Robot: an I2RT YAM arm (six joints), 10 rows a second.
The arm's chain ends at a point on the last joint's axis. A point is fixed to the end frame.
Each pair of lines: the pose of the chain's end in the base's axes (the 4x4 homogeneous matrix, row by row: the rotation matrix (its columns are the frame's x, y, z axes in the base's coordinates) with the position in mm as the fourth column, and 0 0 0 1 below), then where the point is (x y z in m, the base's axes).
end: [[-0.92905, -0.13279, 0.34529, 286.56], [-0.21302, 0.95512, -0.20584, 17.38], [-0.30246, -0.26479, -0.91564, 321.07], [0, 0, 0, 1]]
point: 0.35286 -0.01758 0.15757
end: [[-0.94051, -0.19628, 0.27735, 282.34], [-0.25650, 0.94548, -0.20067, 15.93], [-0.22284, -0.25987, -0.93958, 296.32], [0, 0, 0, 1]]
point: 0.33641 -0.01790 0.12815
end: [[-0.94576, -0.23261, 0.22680, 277.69], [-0.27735, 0.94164, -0.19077, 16.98], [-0.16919, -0.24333, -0.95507, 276.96], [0, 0, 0, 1]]
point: 0.32266 -0.01498 0.10577
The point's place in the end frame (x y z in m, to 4 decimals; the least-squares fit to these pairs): -0.0047 0.0011 0.1798
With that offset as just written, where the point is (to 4 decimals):
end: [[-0.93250, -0.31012, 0.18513, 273.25], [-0.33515, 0.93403, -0.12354, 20.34], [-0.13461, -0.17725, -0.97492, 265.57], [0, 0, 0, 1]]
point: 0.3106 0.0007 0.0907
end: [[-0.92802, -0.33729, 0.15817, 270.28], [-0.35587, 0.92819, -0.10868, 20.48], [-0.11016, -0.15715, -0.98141, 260.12], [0, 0, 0, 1]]
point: 0.3027 0.0036 0.0840
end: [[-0.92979, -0.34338, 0.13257, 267.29], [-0.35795, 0.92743, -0.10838, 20.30], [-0.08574, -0.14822, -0.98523, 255.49], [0, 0, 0, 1]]
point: 0.2951 0.0035 0.0786
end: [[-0.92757, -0.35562, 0.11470, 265.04], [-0.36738, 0.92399, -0.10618, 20.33], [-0.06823, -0.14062, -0.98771, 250.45], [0, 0, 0, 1]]
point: 0.2896 0.0040 0.0730
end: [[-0.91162, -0.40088, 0.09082, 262.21], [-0.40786, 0.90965, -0.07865, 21.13], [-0.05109, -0.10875, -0.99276, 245.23], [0, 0, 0, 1]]
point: 0.2824 0.0099 0.0669
